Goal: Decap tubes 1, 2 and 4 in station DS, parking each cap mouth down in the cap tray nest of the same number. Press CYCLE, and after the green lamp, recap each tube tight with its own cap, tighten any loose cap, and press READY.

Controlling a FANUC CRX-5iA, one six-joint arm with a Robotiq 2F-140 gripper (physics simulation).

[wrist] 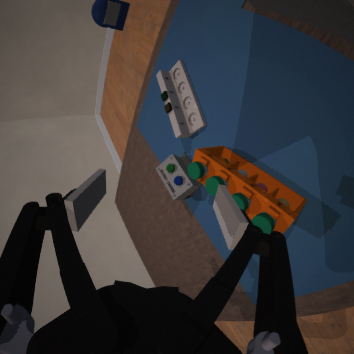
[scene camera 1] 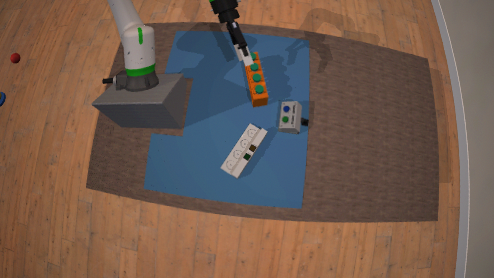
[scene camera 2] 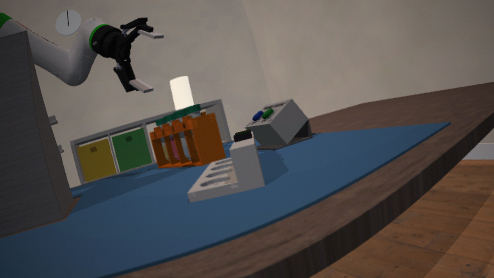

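A grey button box appears in the wrist view at [wrist: 173, 170], and the box can also be seen at [scene camera 1: 290, 118] and [scene camera 2: 278, 125]. The gripper shows in the wrist view at [wrist: 160, 188], as well as at [scene camera 1: 246, 62] and [scene camera 2: 153, 64].
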